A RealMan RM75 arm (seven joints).
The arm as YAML. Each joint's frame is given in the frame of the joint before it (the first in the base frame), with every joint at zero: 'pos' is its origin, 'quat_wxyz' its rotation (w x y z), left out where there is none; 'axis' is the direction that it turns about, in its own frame. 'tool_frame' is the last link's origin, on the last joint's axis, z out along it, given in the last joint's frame.
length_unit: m
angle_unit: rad
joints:
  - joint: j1
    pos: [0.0, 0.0, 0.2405]
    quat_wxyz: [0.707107, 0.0, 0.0, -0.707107]
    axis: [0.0, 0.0, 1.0]
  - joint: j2
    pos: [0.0, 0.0, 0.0]
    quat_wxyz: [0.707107, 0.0, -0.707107, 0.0]
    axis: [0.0, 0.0, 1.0]
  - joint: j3
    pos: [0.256, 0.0, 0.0]
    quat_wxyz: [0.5, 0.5, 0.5, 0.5]
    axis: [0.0, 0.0, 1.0]
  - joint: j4
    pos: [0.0, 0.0, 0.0]
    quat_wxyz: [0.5, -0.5, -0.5, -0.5]
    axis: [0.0, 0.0, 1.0]
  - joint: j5
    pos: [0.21, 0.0, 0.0]
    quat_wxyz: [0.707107, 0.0, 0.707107, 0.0]
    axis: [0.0, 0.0, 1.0]
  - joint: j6
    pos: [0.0, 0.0, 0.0]
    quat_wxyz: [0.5, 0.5, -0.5, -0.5]
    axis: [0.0, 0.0, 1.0]
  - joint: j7
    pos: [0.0, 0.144, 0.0]
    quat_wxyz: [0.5, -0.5, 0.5, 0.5]
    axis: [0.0, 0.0, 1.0]
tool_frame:
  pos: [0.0, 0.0, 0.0]
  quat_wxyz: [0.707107, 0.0, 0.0, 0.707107]
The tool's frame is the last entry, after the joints.
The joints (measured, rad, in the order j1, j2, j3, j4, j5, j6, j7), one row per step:
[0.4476, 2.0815, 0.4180, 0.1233, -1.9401, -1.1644, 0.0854]
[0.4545, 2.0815, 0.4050, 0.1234, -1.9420, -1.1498, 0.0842]
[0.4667, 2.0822, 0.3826, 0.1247, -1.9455, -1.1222, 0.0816]
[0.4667, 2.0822, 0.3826, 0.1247, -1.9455, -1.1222, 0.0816]
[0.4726, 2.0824, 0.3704, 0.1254, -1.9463, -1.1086, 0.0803]
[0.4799, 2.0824, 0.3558, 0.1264, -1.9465, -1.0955, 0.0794]
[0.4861, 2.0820, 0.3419, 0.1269, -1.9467, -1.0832, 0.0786]
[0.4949, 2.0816, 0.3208, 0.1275, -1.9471, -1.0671, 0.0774]
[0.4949, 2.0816, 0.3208, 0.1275, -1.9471, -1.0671, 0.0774]
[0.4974, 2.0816, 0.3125, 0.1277, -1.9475, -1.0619, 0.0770]
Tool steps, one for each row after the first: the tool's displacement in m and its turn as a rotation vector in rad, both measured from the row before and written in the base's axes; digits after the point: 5 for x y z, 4 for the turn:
[-0.00132, 0.00156, -0.00304, -0.0194, -0.0100, 0.0028]
[-0.00245, 0.00255, -0.00588, -0.0350, -0.0175, 0.0038]
[0.00000, 0.00000, 0.00000, 0.0000, 0.0000, 0.0000]
[-0.00111, 0.00112, -0.00286, -0.0173, -0.0092, 0.0019]
[-0.00168, 0.00142, -0.00299, -0.0184, -0.0096, 0.0045]
[-0.00115, 0.00112, -0.00255, -0.0170, -0.0101, 0.0035]
[-0.00183, 0.00139, -0.00370, -0.0243, -0.0149, 0.0069]
[0.00000, 0.00000, 0.00000, 0.0000, 0.0000, 0.0000]
[-0.00057, 0.00019, -0.00144, -0.0092, -0.0055, 0.0028]

